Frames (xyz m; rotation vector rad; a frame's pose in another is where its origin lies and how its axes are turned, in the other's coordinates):
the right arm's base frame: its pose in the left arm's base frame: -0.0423 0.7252 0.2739 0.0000 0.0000 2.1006
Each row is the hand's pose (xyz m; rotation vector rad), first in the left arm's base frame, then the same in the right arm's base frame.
Working: the left arm's base frame: its pose in the right arm's base frame: -0.6472 0.3300 -0.2739 0.0000 0.0000 -2.1006

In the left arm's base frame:
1: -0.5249 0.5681 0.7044 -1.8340 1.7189 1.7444
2: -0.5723 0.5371 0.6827 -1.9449 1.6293 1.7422
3: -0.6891 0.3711 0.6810 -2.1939 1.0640 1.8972
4: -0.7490 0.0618 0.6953 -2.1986 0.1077 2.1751
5: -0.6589 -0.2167 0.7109 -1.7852 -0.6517 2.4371
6: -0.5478 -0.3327 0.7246 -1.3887 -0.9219 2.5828
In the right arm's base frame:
1: 0.1083 0.4958 0.4305 0.4545 1.9195 0.5953
2: 0.1055 0.5524 0.4088 0.3495 1.9558 0.6117
3: 0.0213 0.7371 0.4071 -0.1289 1.8666 0.6704
4: -0.2153 0.9451 0.4214 -0.7424 1.4559 0.7562
5: -0.5012 1.0081 0.4370 -1.0485 0.8836 0.8250
6: -0.6574 0.9708 0.4507 -1.0608 0.5312 0.8500

